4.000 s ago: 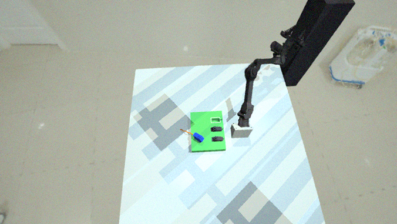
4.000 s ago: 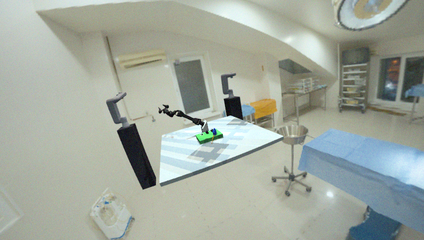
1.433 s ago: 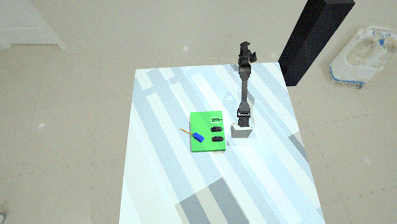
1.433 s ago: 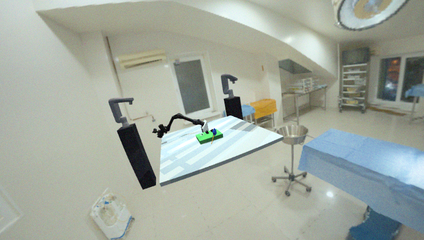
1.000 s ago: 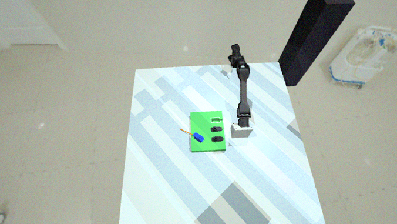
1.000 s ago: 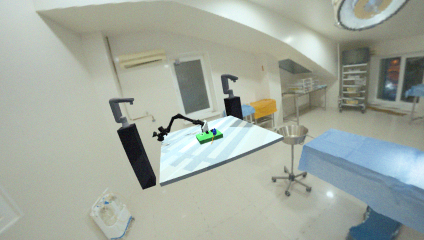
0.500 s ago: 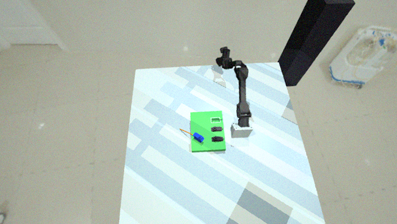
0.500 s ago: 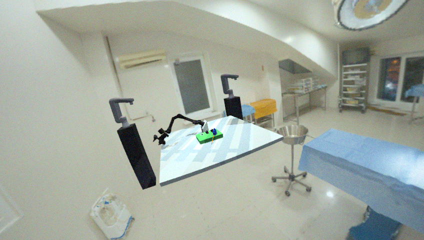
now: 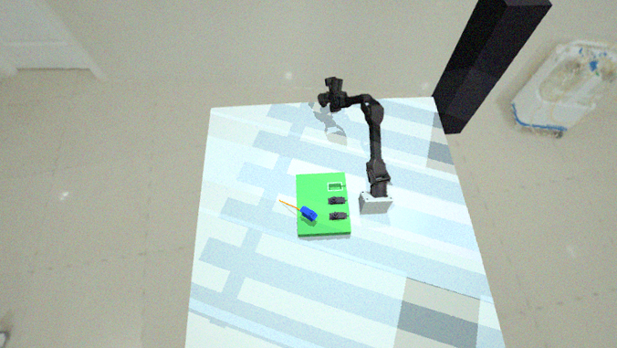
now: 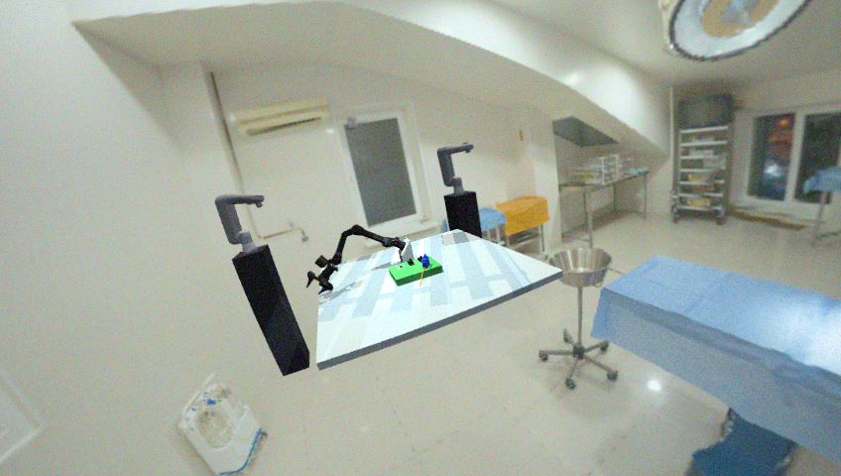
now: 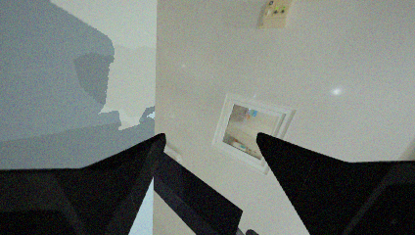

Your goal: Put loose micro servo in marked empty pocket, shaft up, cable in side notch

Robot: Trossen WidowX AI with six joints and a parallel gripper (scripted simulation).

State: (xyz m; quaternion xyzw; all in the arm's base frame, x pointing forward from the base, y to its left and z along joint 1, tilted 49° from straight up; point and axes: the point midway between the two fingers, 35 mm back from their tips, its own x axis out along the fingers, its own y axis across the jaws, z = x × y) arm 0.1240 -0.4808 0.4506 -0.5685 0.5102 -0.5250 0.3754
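Now: the green deck 170 mm ahead of my gripper tip, 660 mm to the left of it and 20 mm below it.
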